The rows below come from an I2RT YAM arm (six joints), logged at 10 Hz.
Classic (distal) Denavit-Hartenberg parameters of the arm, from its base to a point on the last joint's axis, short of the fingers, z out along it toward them. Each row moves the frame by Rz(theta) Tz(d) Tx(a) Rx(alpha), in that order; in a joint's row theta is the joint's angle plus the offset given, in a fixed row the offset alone. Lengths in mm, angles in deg.
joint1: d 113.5; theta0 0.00; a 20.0; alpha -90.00
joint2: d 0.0; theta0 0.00; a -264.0; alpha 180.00
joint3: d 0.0; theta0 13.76; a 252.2; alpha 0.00
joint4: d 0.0; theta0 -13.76; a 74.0; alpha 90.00
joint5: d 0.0; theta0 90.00; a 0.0; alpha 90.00
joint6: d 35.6; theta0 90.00; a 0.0; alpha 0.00
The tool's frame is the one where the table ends.
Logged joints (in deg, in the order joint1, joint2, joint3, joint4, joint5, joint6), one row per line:
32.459 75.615 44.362 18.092 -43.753 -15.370
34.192 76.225 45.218 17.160 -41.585 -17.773
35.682 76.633 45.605 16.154 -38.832 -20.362
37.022 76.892 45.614 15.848 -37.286 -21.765
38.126 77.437 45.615 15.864 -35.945 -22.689
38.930 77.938 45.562 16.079 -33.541 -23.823
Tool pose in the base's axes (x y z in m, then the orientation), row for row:
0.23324 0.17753 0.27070 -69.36 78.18 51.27
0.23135 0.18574 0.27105 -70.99 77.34 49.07
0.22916 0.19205 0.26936 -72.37 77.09 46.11
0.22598 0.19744 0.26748 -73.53 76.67 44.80
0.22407 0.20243 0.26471 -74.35 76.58 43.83
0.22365 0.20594 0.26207 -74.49 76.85 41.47
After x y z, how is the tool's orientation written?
As a rotation vector, in degrees.
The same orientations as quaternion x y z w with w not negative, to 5 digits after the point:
-0.50641 0.57081 0.37433 0.52687
-0.51918 0.56562 0.35887 0.53078
-0.53016 0.56474 0.33779 0.53470
-0.53876 0.56177 0.32826 0.53516
-0.54461 0.56095 0.32105 0.53447
-0.54667 0.56399 0.30434 0.53892

